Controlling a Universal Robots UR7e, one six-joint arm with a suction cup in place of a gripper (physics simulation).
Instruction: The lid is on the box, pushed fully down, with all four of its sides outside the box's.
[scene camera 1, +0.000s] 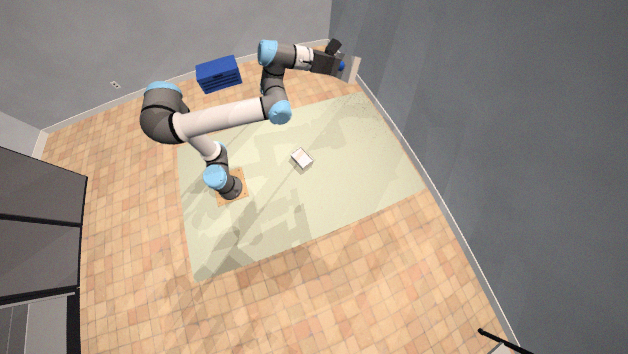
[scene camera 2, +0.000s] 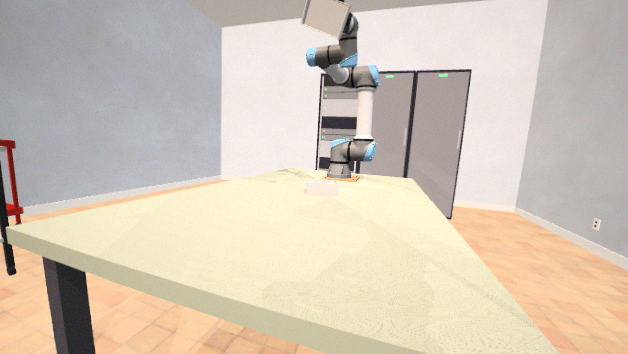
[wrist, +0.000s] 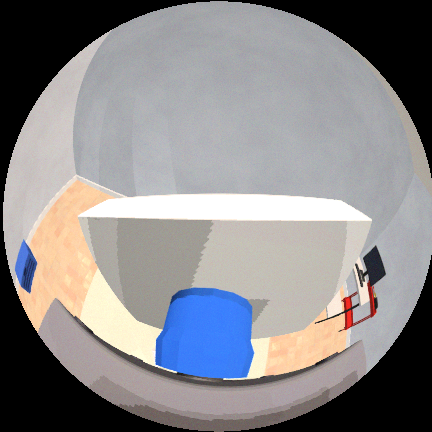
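Pixels of known places: hand at its tool point: (scene camera 1: 344, 66) (scene camera 2: 325, 15) (wrist: 213, 290); arm's base at its link origin: (scene camera 1: 231, 188) (scene camera 2: 338, 176).
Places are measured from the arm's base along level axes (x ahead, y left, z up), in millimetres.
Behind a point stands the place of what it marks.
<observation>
The lid (scene camera 1: 351, 69) @[y 93, x 665, z 614 mm] (scene camera 2: 326, 17) @[y 150, x 652, z 583 mm] (wrist: 280, 260) is a light, shallow rectangular tray shape. My suction cup (scene camera 1: 342, 65) (wrist: 207, 330) is blue and pressed on its closed outer face, holding it. The lid stands steeply on edge, tilted in the second scene view, its open side facing away from the arm. It is high in the air, well apart from the box. The small white box (scene camera 1: 301, 158) @[y 85, x 466, z 31 mm] (scene camera 2: 322, 188) @[y 111, x 509, z 18 mm] sits on the table, open side up, in front of the arm's base. The box does not show in the wrist view. The lid hides the cup in the second scene view.
The pale green table (scene camera 1: 360, 175) @[y -94, x 812, z -8 mm] (scene camera 2: 225, 240) @[y 128, x 1029, z -8 mm] carries the arm's base on an orange plate (scene camera 1: 245, 193) @[y -55, x 88, z 1 mm]. A blue drawer unit (scene camera 1: 218, 74) (wrist: 26, 266) stands by the wall. Grey cabinets (scene camera 2: 435, 140) stand behind the arm. A grey wall (scene camera 1: 500, 150) rises beyond the table's far end.
</observation>
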